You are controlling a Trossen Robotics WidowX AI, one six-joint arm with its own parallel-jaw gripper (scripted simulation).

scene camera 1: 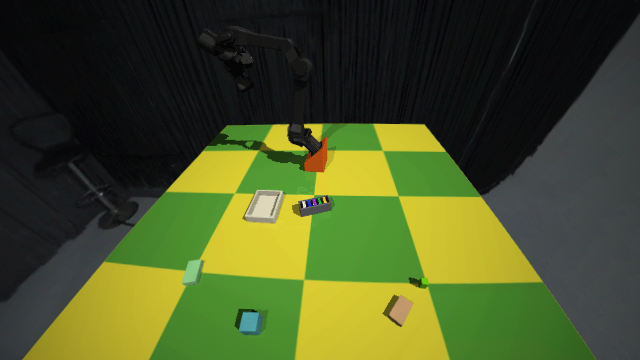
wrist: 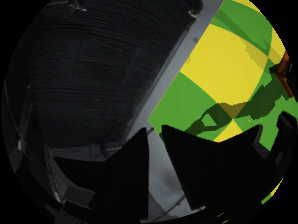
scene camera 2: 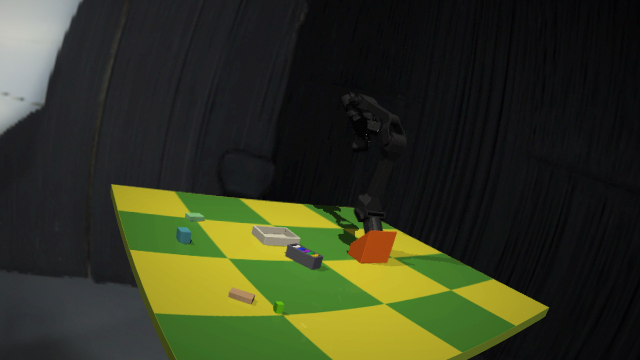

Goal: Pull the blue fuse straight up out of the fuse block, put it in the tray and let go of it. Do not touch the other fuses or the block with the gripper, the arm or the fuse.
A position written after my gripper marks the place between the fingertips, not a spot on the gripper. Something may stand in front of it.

I see my gripper [wrist: 154, 130] and a white tray [scene camera 1: 264, 208].
The white tray also shows in scene camera 2 [scene camera 2: 279, 236].
